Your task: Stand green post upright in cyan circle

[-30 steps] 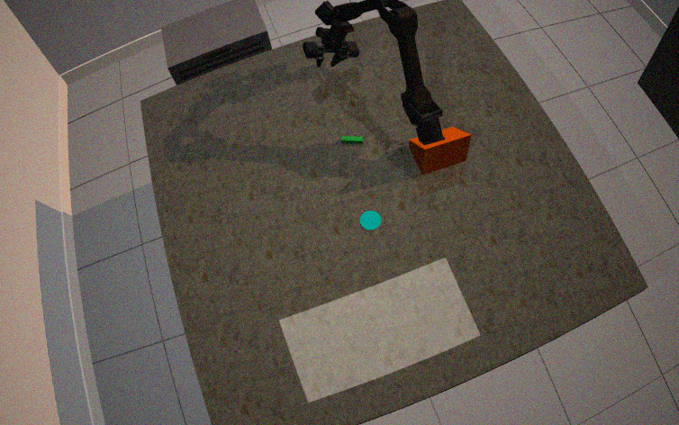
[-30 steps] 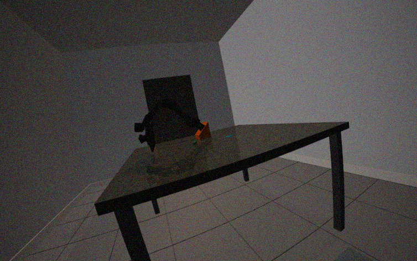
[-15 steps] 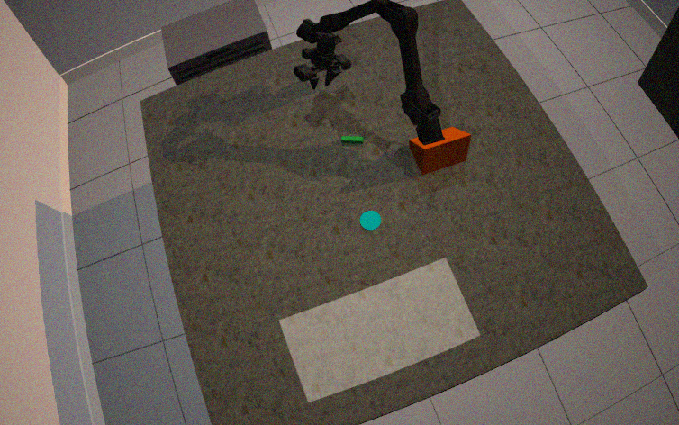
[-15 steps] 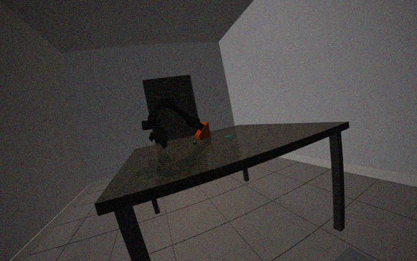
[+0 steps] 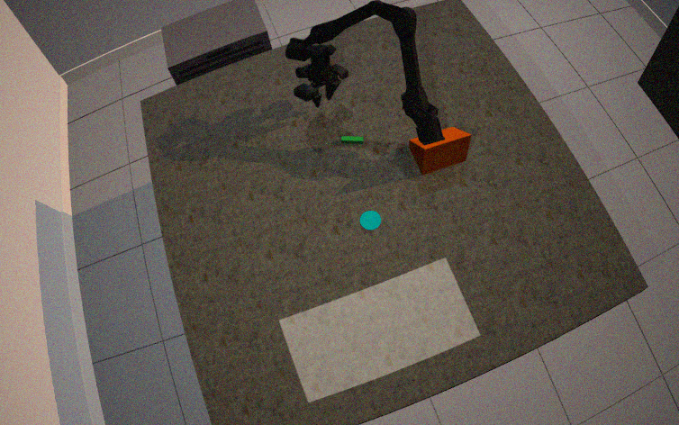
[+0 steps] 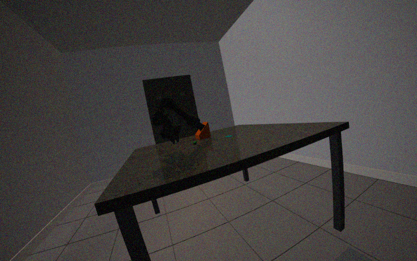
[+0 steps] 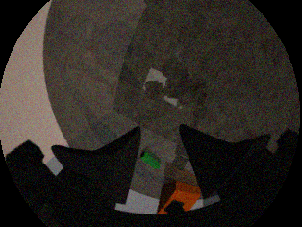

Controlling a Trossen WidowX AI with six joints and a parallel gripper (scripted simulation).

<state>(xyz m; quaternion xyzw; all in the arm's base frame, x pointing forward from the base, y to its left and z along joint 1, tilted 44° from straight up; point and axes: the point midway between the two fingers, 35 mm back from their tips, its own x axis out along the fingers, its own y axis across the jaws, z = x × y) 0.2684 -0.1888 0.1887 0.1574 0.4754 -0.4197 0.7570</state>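
Now: gripper tip 14 cm to the right of the green post, 6 cm past it and 4 cm above it. The rest, counted from my gripper tip: cyan circle: 41 cm to the left, 4 cm below, 4 cm behind.
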